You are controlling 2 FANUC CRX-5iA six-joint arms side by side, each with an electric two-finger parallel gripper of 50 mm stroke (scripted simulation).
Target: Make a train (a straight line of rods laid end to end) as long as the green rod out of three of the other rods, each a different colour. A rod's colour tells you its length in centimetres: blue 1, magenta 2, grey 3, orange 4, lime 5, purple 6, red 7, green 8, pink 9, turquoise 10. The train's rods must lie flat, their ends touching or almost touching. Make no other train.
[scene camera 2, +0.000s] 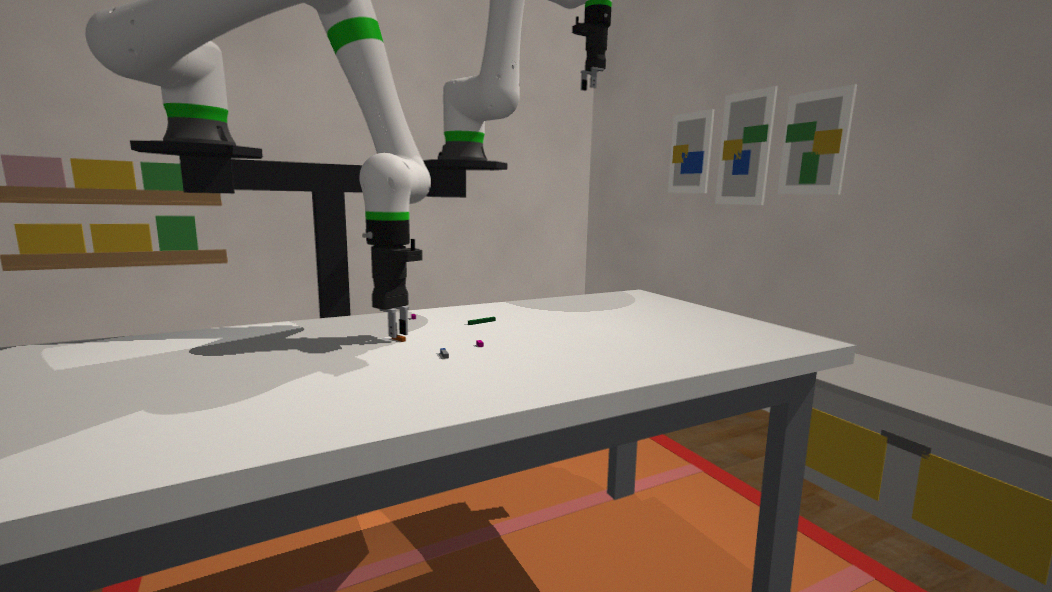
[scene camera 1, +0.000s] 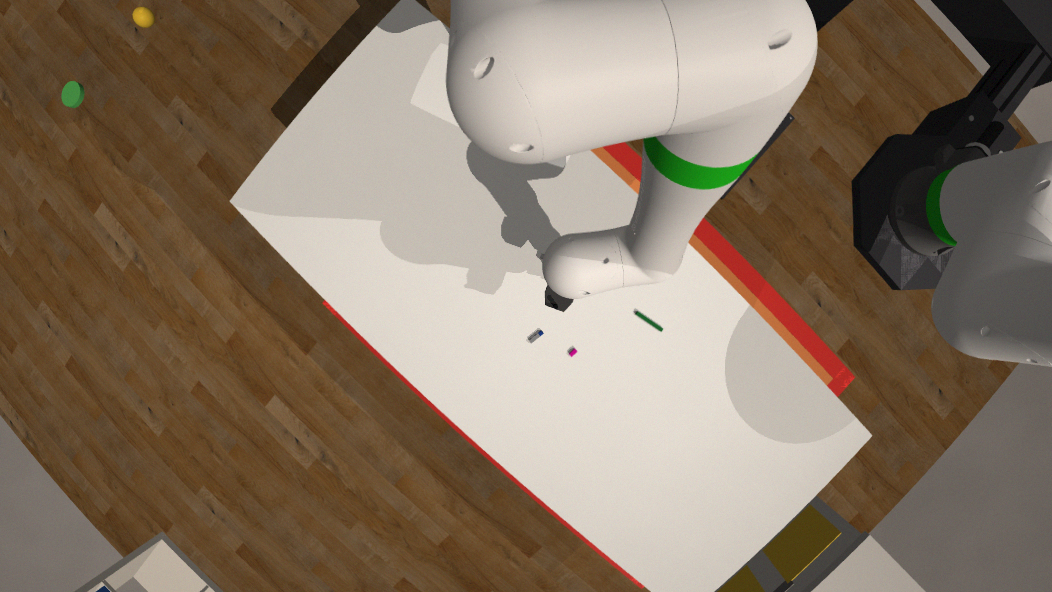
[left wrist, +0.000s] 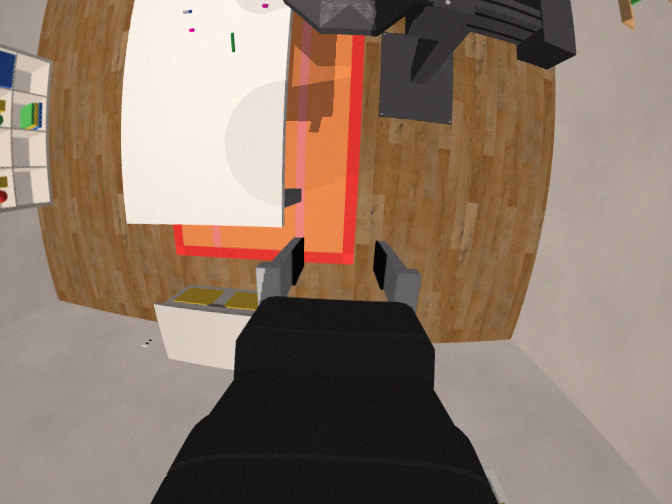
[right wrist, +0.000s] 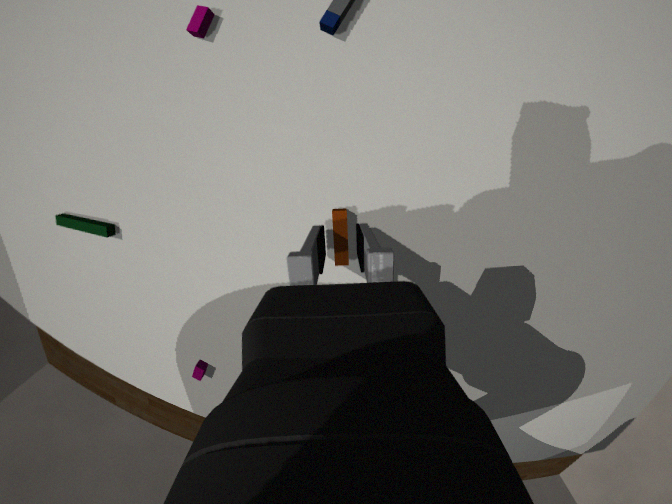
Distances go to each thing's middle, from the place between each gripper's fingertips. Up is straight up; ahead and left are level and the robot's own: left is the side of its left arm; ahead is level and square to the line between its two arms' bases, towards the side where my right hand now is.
I see the orange rod (right wrist: pixel 340 233) 2 cm below my right hand (scene camera 2: pixel 398 335). From my right hand the other things lie so: green rod (right wrist: pixel 100 228) 24 cm to the left, 5 cm behind, 2 cm below.
The green rod is 380 mm ahead of my left hand (scene camera 2: pixel 588 88), 630 mm to the right of it and 710 mm below it. Also, from my left hand: orange rod 430 mm ahead, 870 mm to the right, 710 mm below.
